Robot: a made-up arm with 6 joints.
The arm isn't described. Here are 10 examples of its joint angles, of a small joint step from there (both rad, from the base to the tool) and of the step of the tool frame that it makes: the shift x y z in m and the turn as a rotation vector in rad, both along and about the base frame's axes.
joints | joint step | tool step
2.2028 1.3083 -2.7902 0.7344 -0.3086 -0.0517 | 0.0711 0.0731 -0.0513 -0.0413 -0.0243 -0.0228 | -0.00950 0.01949 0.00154 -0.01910 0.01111 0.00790
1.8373 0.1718 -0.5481 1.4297 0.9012 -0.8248 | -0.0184 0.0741 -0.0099 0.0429 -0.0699 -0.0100 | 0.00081 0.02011 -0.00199 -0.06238 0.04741 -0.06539
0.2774 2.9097 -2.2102 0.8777 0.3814 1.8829 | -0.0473 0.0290 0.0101 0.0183 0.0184 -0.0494 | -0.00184 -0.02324 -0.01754 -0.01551 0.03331 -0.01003
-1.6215 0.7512 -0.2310 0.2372 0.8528 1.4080 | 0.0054 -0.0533 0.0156 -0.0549 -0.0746 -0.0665 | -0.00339 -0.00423 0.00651 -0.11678 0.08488 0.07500
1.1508 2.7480 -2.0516 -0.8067 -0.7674 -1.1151 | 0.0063 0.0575 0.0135 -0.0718 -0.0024 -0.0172 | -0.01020 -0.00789 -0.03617 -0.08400 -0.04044 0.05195
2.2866 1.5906 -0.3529 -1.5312 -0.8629 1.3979 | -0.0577 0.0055 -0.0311 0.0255 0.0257 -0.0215 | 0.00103 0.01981 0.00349 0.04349 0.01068 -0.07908
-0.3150 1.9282 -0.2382 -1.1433 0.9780 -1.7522 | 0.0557 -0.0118 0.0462 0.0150 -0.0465 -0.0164 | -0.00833 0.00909 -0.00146 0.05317 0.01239 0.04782
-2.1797 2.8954 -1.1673 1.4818 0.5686 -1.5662 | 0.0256 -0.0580 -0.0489 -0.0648 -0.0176 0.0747 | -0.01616 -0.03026 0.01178 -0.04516 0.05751 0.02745
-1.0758 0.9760 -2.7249 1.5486 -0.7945 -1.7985 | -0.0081 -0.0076 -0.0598 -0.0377 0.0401 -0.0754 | -0.00897 0.02584 -0.00797 -0.01582 0.00201 -0.10677
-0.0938 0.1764 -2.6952 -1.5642 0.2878 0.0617 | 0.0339 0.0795 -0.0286 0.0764 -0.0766 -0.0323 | 0.01358 -0.01219 0.03326 -0.07457 0.06131 -0.00725
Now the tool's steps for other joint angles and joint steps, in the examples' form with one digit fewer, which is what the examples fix.
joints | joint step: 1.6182 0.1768 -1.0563 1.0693 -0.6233 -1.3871 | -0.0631 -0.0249 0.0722 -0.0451 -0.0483 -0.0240
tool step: 0.0010 0.0069 -0.0126 -0.0357 0.0014 -0.1439
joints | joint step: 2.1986 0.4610 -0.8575 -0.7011 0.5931 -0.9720 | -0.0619 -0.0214 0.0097 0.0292 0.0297 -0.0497
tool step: 0.0124 0.0010 -0.0024 -0.0176 -0.0261 -0.0646
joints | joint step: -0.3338 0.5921 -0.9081 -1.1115 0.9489 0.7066 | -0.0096 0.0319 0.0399 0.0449 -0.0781 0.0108
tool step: 0.0175 -0.0028 -0.0179 0.0325 0.0182 0.0698
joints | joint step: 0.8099 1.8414 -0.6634 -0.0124 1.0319 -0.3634 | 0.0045 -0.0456 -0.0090 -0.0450 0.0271 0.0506
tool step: 0.0070 0.0038 0.0113 -0.0124 -0.0552 -0.0001
